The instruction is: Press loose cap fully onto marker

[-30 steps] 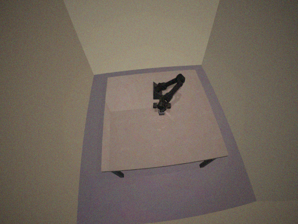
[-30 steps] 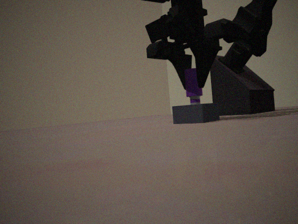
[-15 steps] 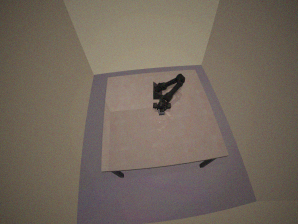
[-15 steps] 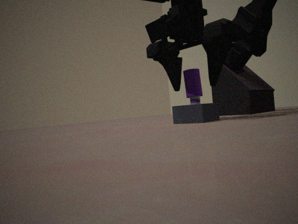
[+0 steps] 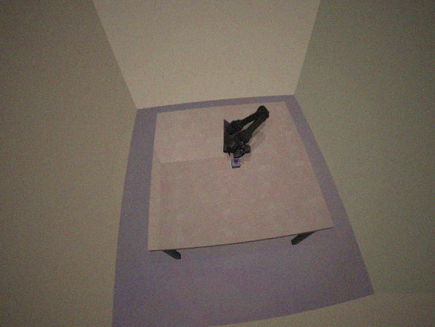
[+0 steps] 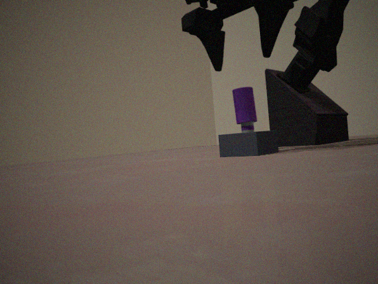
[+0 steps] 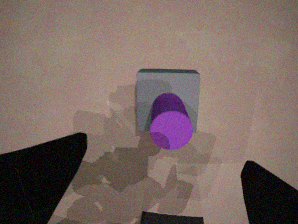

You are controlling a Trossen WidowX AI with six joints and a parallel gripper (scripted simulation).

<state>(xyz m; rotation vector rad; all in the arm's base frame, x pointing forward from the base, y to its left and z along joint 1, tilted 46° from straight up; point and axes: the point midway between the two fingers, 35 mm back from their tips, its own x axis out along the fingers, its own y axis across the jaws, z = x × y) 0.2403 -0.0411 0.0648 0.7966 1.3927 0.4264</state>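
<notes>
My gripper tip is now 6 cm above the purple cap. From my gripper tip the other things lie so: grey holder block (12 cm below).
</notes>
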